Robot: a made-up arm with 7 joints.
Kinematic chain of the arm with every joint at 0, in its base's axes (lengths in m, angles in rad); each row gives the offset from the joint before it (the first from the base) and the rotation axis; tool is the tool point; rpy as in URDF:
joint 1: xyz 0.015 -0.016 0.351 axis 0 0.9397 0.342
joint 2: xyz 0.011 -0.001 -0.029 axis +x
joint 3: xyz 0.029 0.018 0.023 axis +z
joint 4: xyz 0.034 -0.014 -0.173 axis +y
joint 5: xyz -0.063 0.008 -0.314 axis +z
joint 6: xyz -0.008 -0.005 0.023 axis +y
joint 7: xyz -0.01 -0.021 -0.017 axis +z
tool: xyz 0.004 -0.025 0 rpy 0.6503 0.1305 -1.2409
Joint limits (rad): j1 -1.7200..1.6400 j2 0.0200..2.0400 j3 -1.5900..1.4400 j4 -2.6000..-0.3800 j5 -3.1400..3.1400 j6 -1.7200..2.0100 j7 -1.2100..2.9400
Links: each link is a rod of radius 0.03 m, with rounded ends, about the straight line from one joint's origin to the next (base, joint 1, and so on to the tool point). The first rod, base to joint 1, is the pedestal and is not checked.
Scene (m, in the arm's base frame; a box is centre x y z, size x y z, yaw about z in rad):
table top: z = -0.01
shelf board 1: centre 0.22 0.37 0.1 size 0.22 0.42 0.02 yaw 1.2
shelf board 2: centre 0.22 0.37 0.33 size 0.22 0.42 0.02 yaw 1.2
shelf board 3: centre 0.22 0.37 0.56 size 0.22 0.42 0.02 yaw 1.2
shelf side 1: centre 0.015 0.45 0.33 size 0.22 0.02 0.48 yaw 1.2
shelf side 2: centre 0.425 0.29 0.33 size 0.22 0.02 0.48 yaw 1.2
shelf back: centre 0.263 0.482 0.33 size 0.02 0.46 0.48 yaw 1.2
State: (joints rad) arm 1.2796 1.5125 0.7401 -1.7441 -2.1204 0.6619 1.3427
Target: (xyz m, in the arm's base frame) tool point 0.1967 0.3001 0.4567
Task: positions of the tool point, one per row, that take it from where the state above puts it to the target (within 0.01 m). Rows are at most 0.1 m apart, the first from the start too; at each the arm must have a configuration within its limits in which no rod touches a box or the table.
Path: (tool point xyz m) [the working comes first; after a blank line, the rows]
Joints at the target: 1.1196 1.1606 1.3934 -1.9138 -2.1832 0.7103 1.3417
Straight joint move there: touches shelf board 2.

1: 0.2247 0.2600 0.1978
2: 0.2041 0.2071 0.1999
3: 0.1820 0.1522 0.2150
4: 0.2059 0.1630 0.3065
5: 0.1902 0.1657 0.3926
6: 0.1436 0.1636 0.4567
7: 0.1616 0.2134 0.4634
8: 0.1799 0.2599 0.4630
9: 0.1967 0.3001 0.4567

